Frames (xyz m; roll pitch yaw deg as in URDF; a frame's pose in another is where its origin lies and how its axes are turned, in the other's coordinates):
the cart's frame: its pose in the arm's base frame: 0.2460 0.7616 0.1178 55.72 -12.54 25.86
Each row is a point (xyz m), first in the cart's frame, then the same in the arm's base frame.
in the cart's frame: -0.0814 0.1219 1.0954
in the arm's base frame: 0.3991 -0.0937 0.8007
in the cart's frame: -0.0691 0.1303 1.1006
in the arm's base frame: 0.4078 -0.0890 0.8130
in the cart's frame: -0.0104 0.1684 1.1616
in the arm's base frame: 0.4591 -0.0963 0.8900
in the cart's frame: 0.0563 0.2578 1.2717
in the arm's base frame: 0.5089 -0.1173 1.0371
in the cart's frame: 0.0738 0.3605 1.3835
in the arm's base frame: 0.5104 -0.1550 1.1852
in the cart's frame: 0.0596 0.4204 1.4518
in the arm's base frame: 0.4907 -0.1898 1.2680
